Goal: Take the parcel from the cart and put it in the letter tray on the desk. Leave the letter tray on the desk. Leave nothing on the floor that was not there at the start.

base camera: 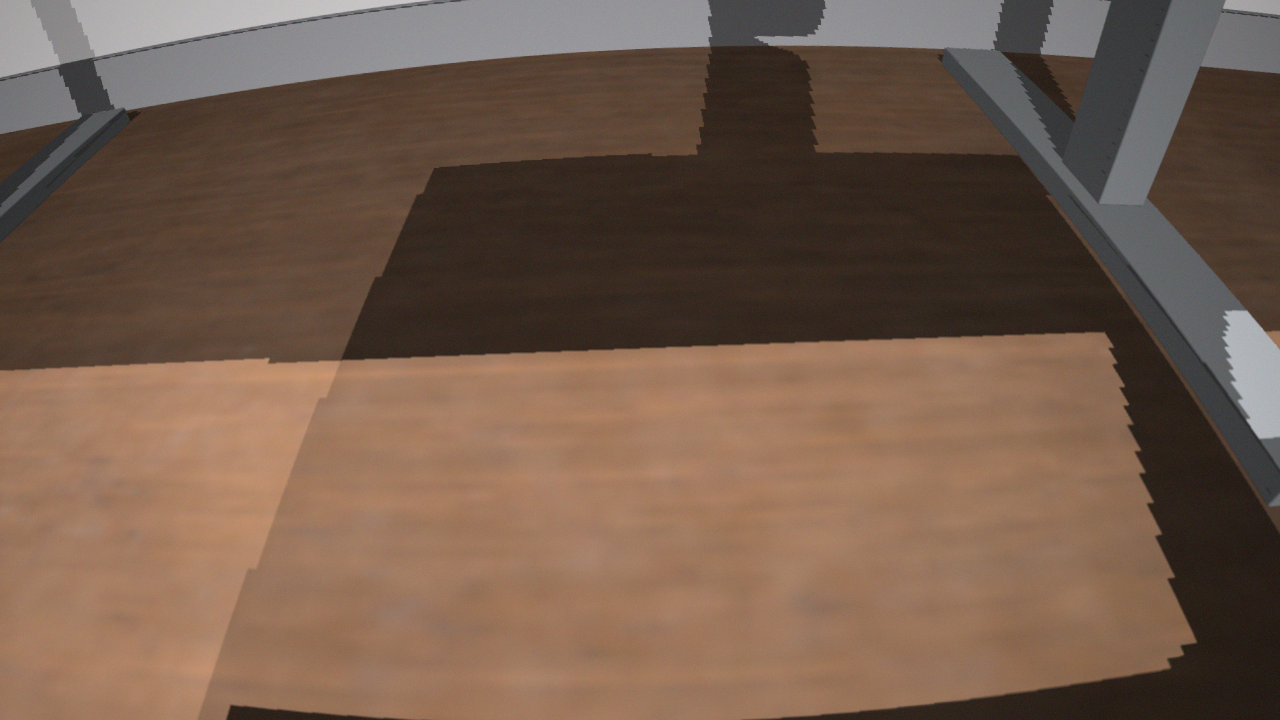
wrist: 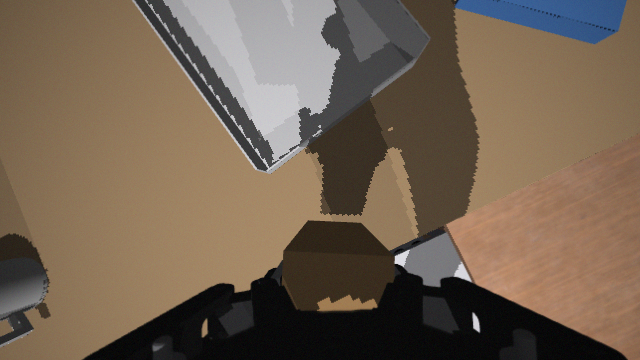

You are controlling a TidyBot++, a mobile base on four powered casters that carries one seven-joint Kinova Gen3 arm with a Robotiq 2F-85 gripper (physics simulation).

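The parcel, a brown box, is held between the fingers of my gripper at the bottom middle of the wrist view. The gripper is shut on it. The letter tray, light grey with low walls, sits on the tan desk at the top middle of the wrist view. In that view the parcel is below the tray's near corner and apart from it; its height above the desk is hard to tell. The cart does not show in either view.
A blue box lies on the desk at the top right. A grey mug is at the left edge. The desk's edge and the wooden floor are at the right. In the base camera view, desk legs stand on both sides.
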